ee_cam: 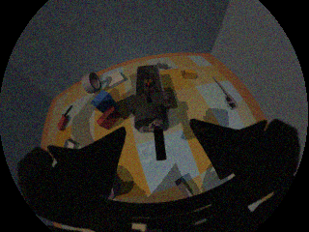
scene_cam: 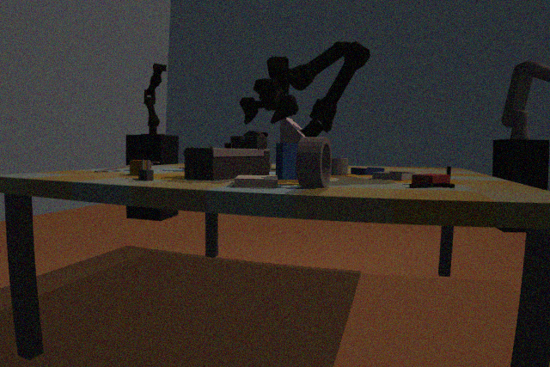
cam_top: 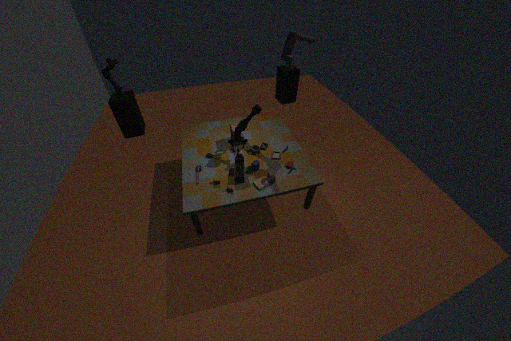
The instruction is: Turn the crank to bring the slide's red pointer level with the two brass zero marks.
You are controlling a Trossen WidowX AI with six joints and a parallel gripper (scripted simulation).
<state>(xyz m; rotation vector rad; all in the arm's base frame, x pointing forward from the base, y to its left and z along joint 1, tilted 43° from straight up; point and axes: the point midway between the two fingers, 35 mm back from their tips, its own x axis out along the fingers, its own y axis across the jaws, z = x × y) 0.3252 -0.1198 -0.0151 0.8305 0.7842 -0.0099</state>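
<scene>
Right now the dark crank handle is 2 cm behind my gripper tip, 1 cm to the left of it and 3 cm below it. From my gripper tip the other things lie so: blue block (17 cm ahead, 13 cm to the left, 11 cm below); then red pointer (15 cm ahead, 4 cm to the right, 7 cm below); then yellow block (21 cm ahead, 28 cm to the right, 13 cm below).
</scene>
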